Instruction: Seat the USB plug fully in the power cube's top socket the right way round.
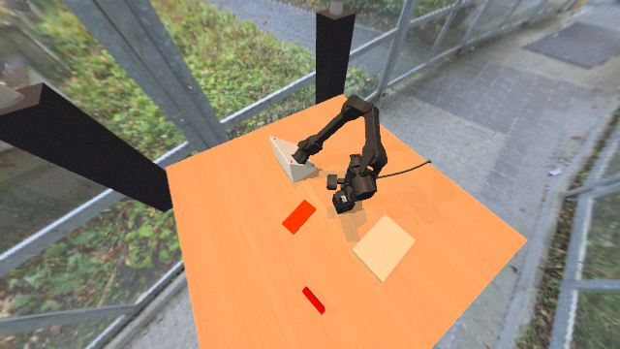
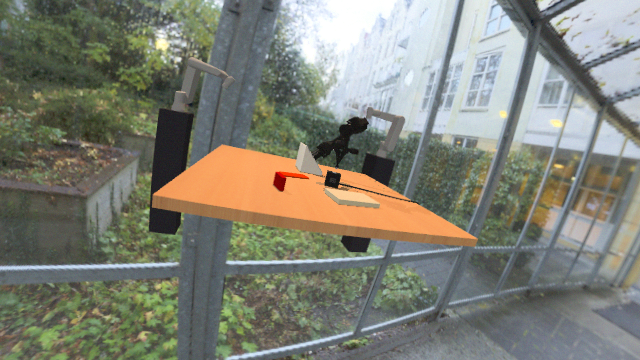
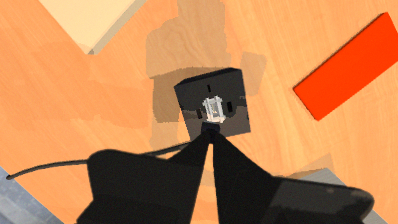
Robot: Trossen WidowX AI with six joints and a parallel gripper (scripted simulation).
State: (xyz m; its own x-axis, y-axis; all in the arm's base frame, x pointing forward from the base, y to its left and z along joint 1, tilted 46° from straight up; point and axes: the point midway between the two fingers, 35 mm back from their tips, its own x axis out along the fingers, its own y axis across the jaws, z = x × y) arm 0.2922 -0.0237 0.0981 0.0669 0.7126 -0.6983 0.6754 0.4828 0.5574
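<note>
My gripper tip is 20 mm above the grey USB plug. The rest, counted from my gripper tip: red bar: 350 mm to the right, 210 mm ahead, 110 mm below.
</note>
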